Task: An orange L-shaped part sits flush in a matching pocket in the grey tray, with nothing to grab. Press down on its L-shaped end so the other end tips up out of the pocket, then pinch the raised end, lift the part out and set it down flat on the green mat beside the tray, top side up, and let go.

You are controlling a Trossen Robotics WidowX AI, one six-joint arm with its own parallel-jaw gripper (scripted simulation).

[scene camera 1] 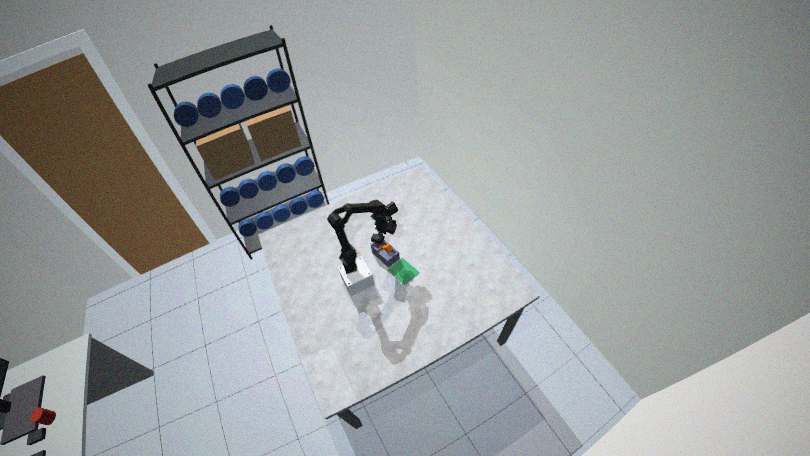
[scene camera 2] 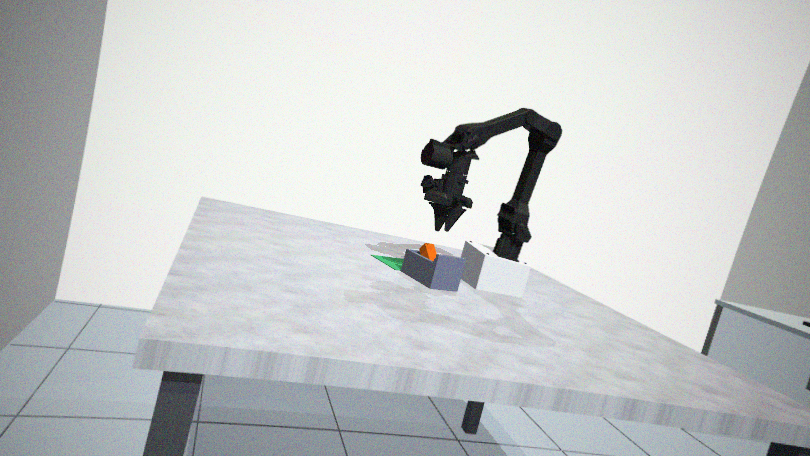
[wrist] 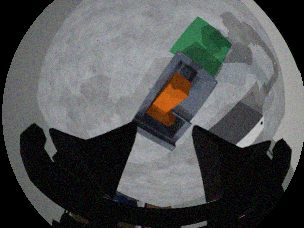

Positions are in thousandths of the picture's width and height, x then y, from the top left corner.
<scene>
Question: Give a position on an orange L-shaped part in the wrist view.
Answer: At 584, 388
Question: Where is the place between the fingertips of the gripper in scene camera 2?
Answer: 545, 508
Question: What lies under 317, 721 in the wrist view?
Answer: The gripper.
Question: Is the gripper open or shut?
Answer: Open.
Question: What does the gripper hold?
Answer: Nothing.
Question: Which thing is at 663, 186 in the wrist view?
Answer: A green mat.
</scene>
